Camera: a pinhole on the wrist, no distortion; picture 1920 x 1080 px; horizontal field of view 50.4 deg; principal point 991.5 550.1 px. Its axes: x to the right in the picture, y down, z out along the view. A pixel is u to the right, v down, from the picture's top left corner.
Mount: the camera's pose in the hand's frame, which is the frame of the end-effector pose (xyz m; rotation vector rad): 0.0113 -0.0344 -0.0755 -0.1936 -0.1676 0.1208
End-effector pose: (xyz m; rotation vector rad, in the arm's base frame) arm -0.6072 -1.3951 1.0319 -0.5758 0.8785 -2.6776
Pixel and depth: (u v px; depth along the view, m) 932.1 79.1 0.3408
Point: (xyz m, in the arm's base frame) -0.4488 -1.4729 1.2465
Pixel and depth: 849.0 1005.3 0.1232
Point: -0.5698 -1.4164 1.0446
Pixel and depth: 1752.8 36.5 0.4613
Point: -0.5221 -1.6163 1.3987
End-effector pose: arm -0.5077 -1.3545 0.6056 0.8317 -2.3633 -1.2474
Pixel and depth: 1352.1 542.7 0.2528
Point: -0.6166 -1.2427 0.5217
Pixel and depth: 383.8 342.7 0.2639
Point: -0.5091 -1.1858 0.4870
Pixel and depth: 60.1 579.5 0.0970
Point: -0.4685 -1.3255 0.5802
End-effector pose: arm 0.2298 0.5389 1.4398 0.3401 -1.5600 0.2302
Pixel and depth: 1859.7 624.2 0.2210
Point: 0.0795 0.5053 1.5016
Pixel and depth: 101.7 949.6 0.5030
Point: -0.1493 0.5479 1.1386
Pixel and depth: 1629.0 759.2 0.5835
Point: -0.2967 0.4980 1.5196
